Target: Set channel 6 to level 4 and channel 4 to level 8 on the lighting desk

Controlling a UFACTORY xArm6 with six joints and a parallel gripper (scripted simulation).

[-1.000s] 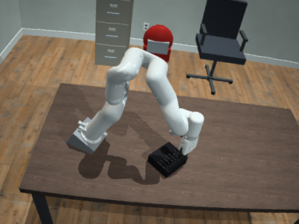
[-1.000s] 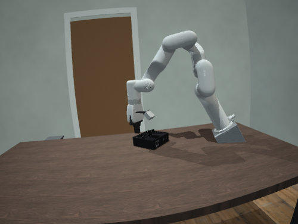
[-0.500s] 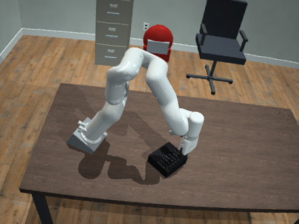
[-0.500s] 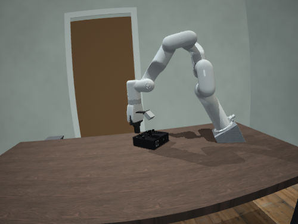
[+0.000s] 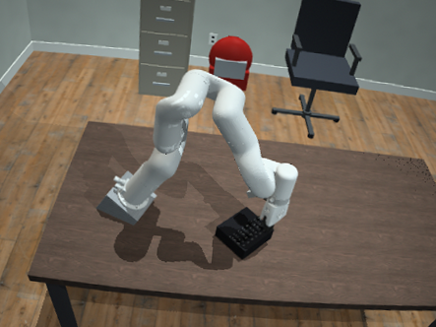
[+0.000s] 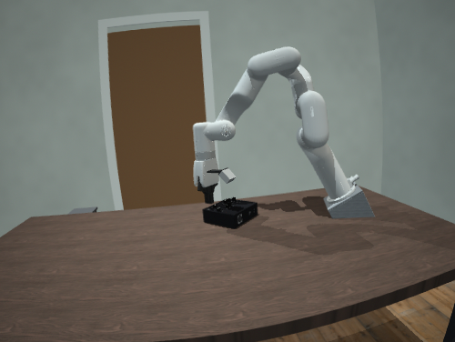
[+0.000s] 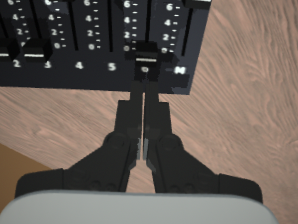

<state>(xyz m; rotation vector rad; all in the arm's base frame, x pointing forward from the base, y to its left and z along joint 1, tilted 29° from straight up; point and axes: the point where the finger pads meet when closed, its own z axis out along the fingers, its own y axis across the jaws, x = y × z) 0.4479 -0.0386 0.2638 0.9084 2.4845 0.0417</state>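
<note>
Now: the channel 6 cap 2 cm behind my hand, 2 cm to the left of it and 3 cm below it. Also, from my hand: master cap (3 cm behind, 6 cm to the left, 3 cm below); channel 3 cap (6 cm behind, 3 cm to the right, 3 cm below); channel 5 cap (6 cm behind, 3 cm to the left, 3 cm below).
</note>
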